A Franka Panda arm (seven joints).
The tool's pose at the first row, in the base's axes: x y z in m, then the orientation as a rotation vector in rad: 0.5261 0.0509 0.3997 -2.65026 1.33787 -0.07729
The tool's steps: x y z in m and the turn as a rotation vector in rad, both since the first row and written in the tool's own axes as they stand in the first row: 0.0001 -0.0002 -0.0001 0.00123 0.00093 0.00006; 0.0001 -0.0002 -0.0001 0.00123 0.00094 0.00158; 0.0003 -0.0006 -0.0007 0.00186 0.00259 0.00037; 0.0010 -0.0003 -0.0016 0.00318 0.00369 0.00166; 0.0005 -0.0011 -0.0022 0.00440 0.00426 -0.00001; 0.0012 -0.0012 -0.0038 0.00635 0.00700 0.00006; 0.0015 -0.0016 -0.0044 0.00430 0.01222 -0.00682; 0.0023 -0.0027 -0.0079 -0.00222 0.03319 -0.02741; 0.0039 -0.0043 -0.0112 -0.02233 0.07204 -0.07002; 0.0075 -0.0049 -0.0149 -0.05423 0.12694 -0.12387
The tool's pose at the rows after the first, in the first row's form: 0.5263 0.0509 0.3998 -2.64950 1.33775 -0.07932; 0.5263 0.0509 0.3998 -2.64845 1.33975 -0.07914; 0.5267 0.0509 0.4005 -2.64928 1.33842 -0.08191; 0.5267 0.0501 0.4013 -2.64764 1.33993 -0.08406; 0.5270 0.0509 0.4020 -2.64797 1.33744 -0.08583; 0.5273 0.0501 0.4036 -2.64715 1.33760 -0.09074; 0.5277 0.0501 0.4043 -2.65517 1.33092 -0.09728; 0.5286 0.0496 0.4079 -2.68092 1.31239 -0.12391; 0.5305 0.0488 0.4114 -2.73754 1.27385 -0.16934; 0.5326 0.0458 0.4150 -2.81474 1.22620 -0.23203
